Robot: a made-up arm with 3 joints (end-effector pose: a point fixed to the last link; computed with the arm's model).
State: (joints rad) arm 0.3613 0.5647 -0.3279
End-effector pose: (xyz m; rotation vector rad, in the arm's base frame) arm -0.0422 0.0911 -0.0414 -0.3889 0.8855 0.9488
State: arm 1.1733 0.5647 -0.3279
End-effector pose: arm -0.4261 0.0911 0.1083 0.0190 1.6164 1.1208
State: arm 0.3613 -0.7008 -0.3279
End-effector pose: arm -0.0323 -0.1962 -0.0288 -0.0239 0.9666 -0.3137
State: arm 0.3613 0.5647 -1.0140
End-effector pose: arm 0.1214 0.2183 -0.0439 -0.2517 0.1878 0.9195
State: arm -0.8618 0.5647 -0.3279
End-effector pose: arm 0.4363 0.0911 0.3191 -0.8343 -0.2339 0.5350
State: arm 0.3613 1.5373 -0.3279
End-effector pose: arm -0.2461 0.1852 -0.0052 -0.6416 0.6241 1.9062
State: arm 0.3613 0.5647 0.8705
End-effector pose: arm -0.1953 -0.0391 0.2420 -0.5840 2.1180 0.7995
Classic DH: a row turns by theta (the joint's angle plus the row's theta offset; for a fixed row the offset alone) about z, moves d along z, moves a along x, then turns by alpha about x. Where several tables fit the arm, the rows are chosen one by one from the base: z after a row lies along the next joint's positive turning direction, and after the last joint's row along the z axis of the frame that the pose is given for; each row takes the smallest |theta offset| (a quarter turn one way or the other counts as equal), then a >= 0, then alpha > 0; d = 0 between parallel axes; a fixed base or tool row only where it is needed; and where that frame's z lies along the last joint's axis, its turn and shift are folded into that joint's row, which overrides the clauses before.
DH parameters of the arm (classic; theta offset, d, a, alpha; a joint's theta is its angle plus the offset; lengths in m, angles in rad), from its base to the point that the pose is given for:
base (fixed): 0 0.48 -0.06 -1.5708
joint 1: -0.163 -0.0326 -0.0724 1.5212
joint 2: 0.089 -0.1968 0.2949 -1.6216
joint 3: 1.0568 0.0779 0.1638 1.3393
tool (fixed): 0.2359 -0.268 0 0

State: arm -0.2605 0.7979 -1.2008
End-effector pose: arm 0.3408 0.3316 0.1664 -0.5107 -0.5871 1.0387
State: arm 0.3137 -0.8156 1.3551
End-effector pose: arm -0.1358 -0.0220 0.3770 0.9892 2.3090 -0.1412
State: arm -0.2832 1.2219 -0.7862
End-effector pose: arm 0.1824 0.3130 0.0304 -0.7928 -0.2076 1.4116
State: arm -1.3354 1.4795 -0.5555
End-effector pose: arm 0.4530 0.2552 0.3701 -1.7387 -0.7094 0.8986
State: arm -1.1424 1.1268 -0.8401
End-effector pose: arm 0.4445 0.3173 0.4099 -1.2807 -0.9356 0.9430
